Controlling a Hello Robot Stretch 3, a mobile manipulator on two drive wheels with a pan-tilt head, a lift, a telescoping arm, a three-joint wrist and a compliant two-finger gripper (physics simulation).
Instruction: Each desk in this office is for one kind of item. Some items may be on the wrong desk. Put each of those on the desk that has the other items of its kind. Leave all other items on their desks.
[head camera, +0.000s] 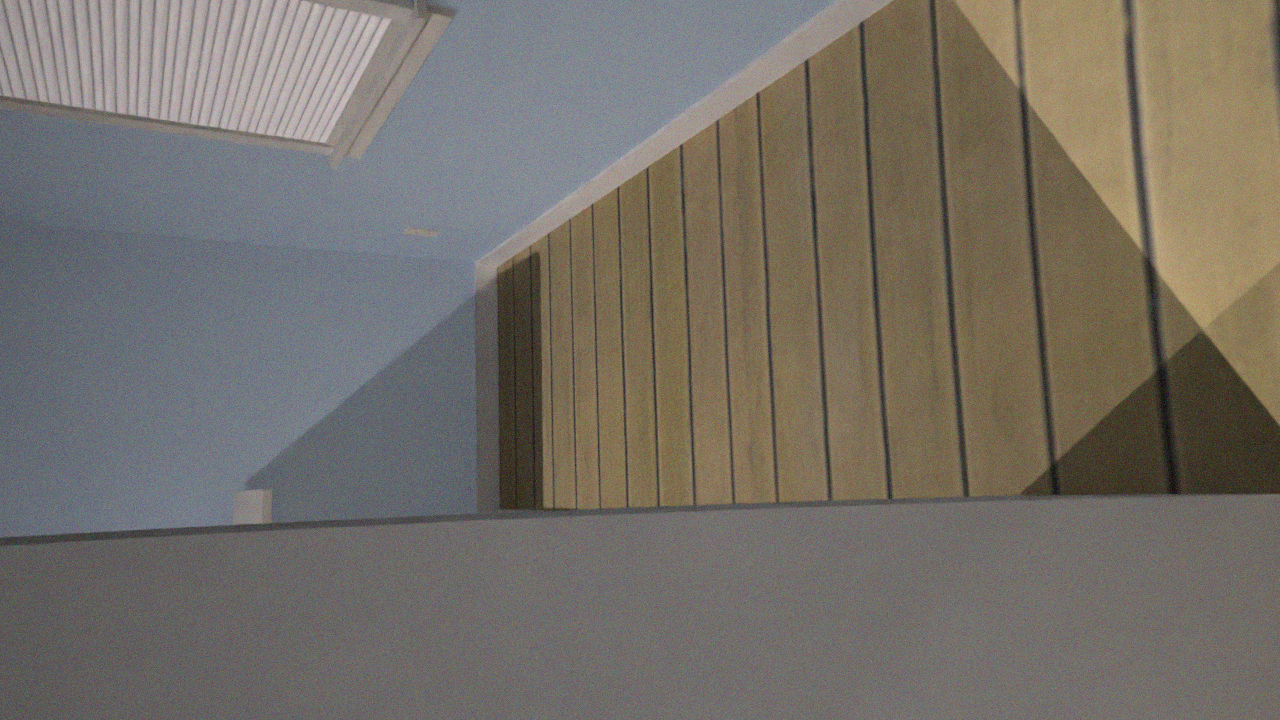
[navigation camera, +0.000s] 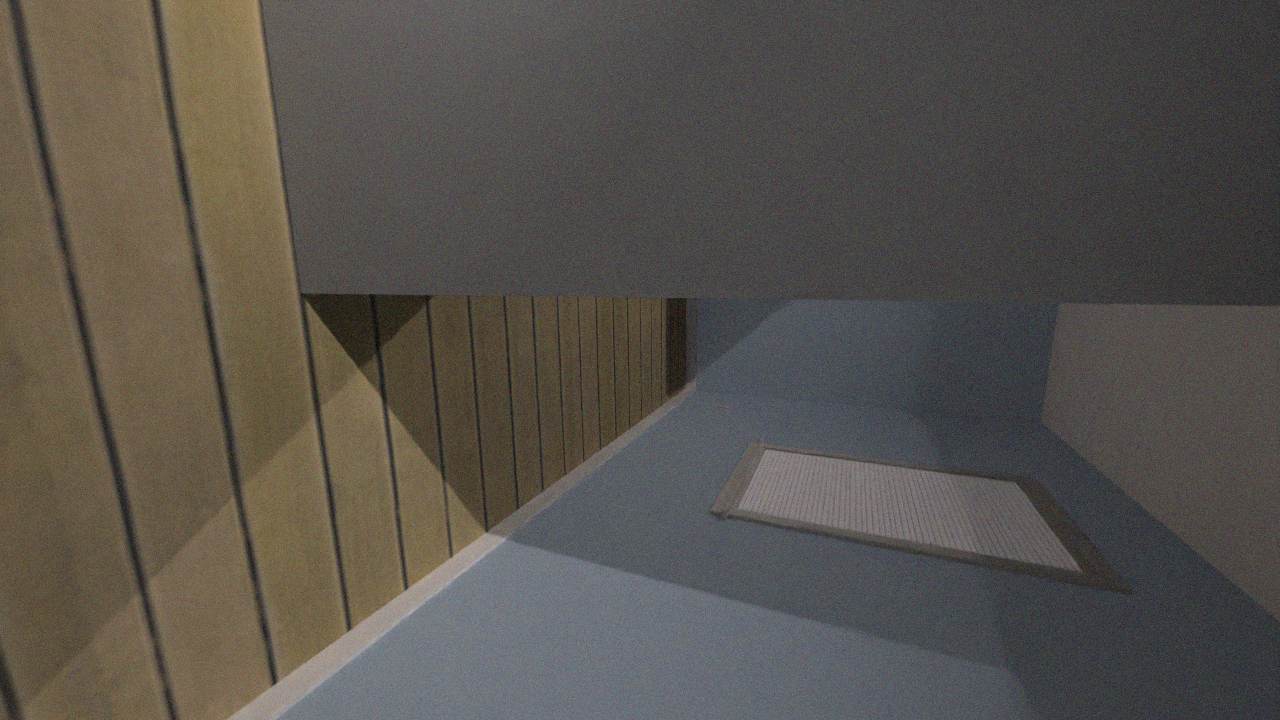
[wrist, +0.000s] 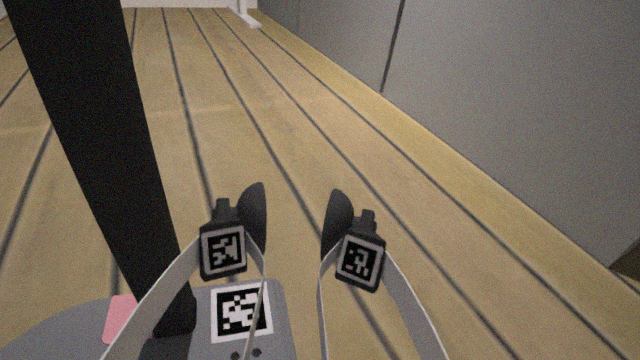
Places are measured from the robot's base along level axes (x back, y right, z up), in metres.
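Pixels of known places: gripper, fingertip midpoint: (wrist: 295, 209).
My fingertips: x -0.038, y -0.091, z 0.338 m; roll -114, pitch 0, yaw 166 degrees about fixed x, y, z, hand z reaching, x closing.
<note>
Behind a point stands the place of what it marks.
My gripper (wrist: 295, 209) @(x -0.038, y -0.091, z 0.338 m) is open in the wrist view, with wooden floor showing between its two dark fingertips. It is low over my own grey base (wrist: 280, 300) @(x -0.041, y -0.138, z 0.155 m), which carries a square marker. No item shows between the fingers. The desks and the items that the task names do not show clearly in the head, navigation or wrist view. A white foot (wrist: 247, 19) @(x -0.140, y -2.269, z 0.025 m) of some furniture stands on the floor at the top of the wrist view.
A large grey panel (head camera: 626, 617) @(x -0.763, y -0.229, z 0.937 m) (navigation camera: 716, 152) @(x -0.737, y -0.366, z 1.044 m) (wrist: 510, 100) @(x -0.703, y -0.542, z 0.214 m) stands close by, to the right in the wrist view. My black mast (wrist: 100, 125) @(x 0.062, y -0.116, z 0.385 m) is at the left. A blue wall (head camera: 179, 358) @(x -3.858, y -0.183, z 1.126 m) (navigation camera: 554, 626) @(x -1.209, y 0.750, z 0.519 m) has a slatted, framed window (head camera: 196, 71) @(x -2.480, y 0.504, z 1.171 m) (navigation camera: 904, 505) @(x -2.365, y 0.526, z 1.510 m).
</note>
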